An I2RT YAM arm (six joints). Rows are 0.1 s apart.
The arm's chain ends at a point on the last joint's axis. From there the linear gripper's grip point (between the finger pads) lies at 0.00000 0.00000 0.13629 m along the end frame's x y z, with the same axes.
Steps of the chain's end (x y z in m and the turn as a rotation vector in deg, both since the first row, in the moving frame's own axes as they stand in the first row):
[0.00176 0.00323 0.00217 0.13 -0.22 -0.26]
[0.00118 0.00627 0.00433 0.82 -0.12 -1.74]
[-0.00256 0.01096 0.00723 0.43 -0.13 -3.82]
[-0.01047 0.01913 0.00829 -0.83 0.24 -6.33]
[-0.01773 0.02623 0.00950 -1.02 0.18 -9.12]
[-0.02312 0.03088 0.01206 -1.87 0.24 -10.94]
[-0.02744 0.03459 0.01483 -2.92 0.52 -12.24]
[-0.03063 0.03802 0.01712 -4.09 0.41 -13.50]
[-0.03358 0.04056 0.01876 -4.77 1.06 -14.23]
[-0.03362 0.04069 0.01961 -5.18 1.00 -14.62]
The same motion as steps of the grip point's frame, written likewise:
[0.00124 0.00292 0.00217 0.13 -0.22 -0.26]
[0.00086 0.00432 0.00432 0.82 -0.12 -1.74]
[-0.00290 0.00995 0.00723 0.43 -0.13 -3.82]
[-0.00979 0.02107 0.00827 -0.83 0.24 -6.33]
[-0.01711 0.02861 0.00948 -1.02 0.18 -9.12]
[-0.02213 0.03525 0.01199 -1.87 0.24 -10.94]
[-0.02547 0.04135 0.01465 -2.92 0.52 -12.24]
[-0.02852 0.04754 0.01677 -4.09 0.41 -13.50]
[-0.02969 0.05147 0.01827 -4.77 1.06 -14.23]
[-0.02971 0.05256 0.01904 -5.18 1.00 -14.62]

